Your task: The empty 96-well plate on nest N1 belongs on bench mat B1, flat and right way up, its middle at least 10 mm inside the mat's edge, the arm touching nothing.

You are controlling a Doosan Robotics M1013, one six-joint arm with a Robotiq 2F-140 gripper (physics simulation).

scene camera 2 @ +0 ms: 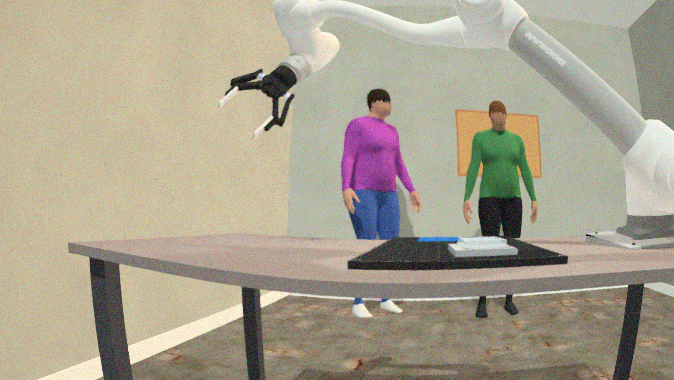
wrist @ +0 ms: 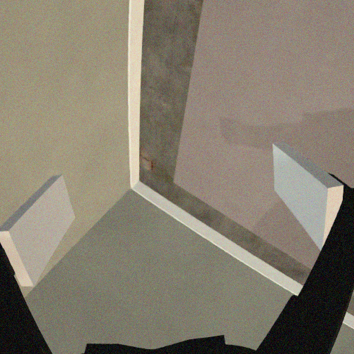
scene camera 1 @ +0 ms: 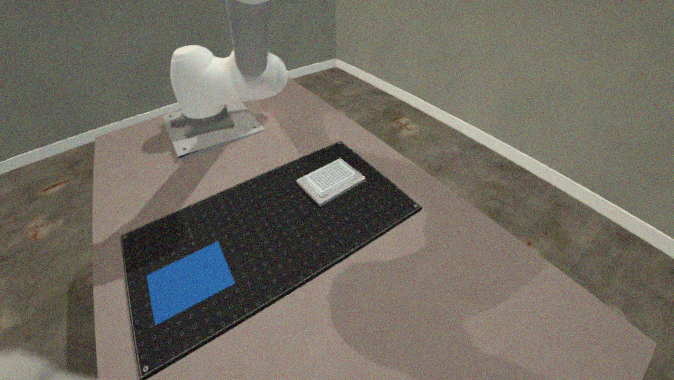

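Where they show: gripper, between the fingertips: (scene camera 2: 235, 120); arm's base, origin of its link: (scene camera 2: 650, 234) (scene camera 1: 207, 121).
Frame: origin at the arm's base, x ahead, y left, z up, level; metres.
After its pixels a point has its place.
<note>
The white 96-well plate (scene camera 1: 334, 177) @(x 0.543, y 0.286, z 0.011 m) (scene camera 2: 482, 241) @(x 0.529, y 0.342, z 0.013 m) sits flat on the pale nest N1 (scene camera 1: 320, 200) @(x 0.596, y 0.218, z 0.000 m) (scene camera 2: 483, 252) @(x 0.526, y 0.361, z -0.005 m), near the far right end of the black board in the scene camera 1 view. The blue bench mat B1 (scene camera 1: 190, 283) @(x 0.677, y -0.132, z -0.009 m) (scene camera 2: 438, 239) @(x 0.669, y -0.107, z -0.009 m) lies flat on the same board, near its other end. My gripper (scene camera 2: 237, 120) @(x 1.150, y 0.142, z 0.287 m) (wrist: 168, 182) is open and empty, its white finger pads wide apart. It hangs high above the table's left part in the scene camera 2 view, tilted down and to the left, well away from plate and mat. Plate and mat do not show in the wrist view.
The black perforated board (scene camera 1: 270, 225) @(x 0.604, y 0.074, z -0.011 m) (scene camera 2: 400, 257) @(x 0.671, y 0.373, z -0.011 m) lies on the table (scene camera 1: 280, 345) @(x 0.875, y 0.003, z -0.024 m) (scene camera 2: 200, 250) @(x 1.047, y 0.414, z -0.024 m) (wrist: 260, 65). The arm's base plate (scene camera 1: 215, 137) @(x 0.129, y 0.011, z -0.006 m) (scene camera 2: 615, 241) @(x 0.151, y 0.086, z -0.012 m) stands beyond the board in the scene camera 1 view. Two people (scene camera 2: 372, 155) (scene camera 2: 501, 160) stand behind the table. Walls meet beyond the table's end.
</note>
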